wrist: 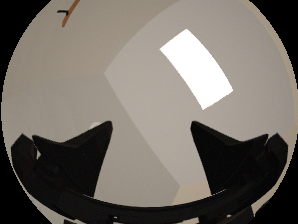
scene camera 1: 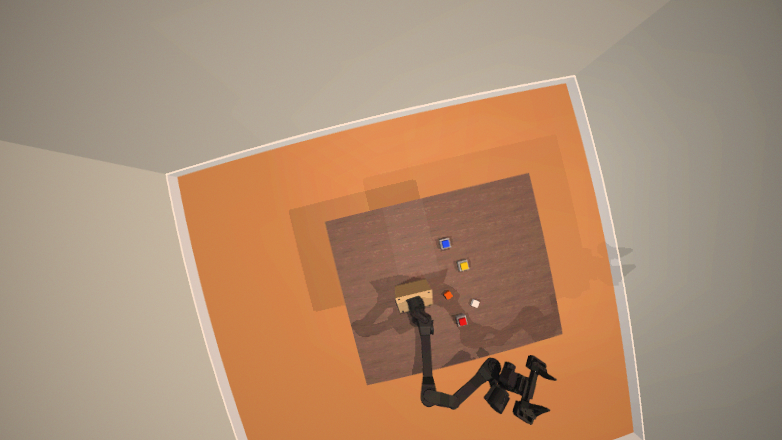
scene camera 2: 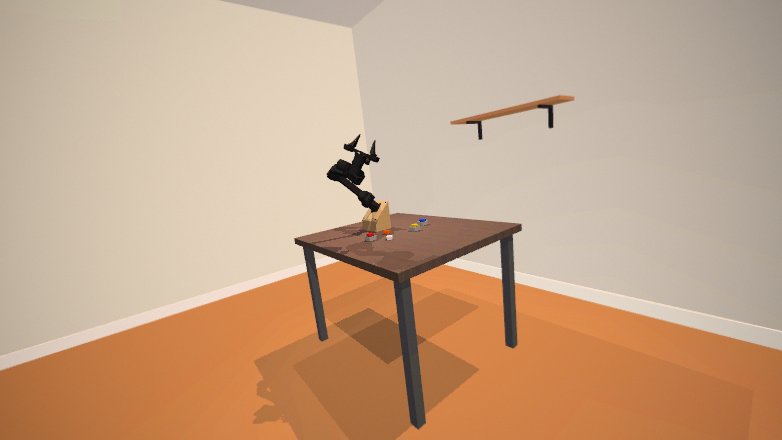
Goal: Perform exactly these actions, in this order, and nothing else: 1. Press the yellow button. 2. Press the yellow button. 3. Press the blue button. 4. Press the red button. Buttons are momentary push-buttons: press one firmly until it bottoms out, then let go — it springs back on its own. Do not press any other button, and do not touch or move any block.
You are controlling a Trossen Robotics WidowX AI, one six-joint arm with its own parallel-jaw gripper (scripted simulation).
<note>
The gripper (scene camera 1: 552,394) is open, with nothing in its grasp.
The gripper also shows in the wrist view (wrist: 152,125).
</note>
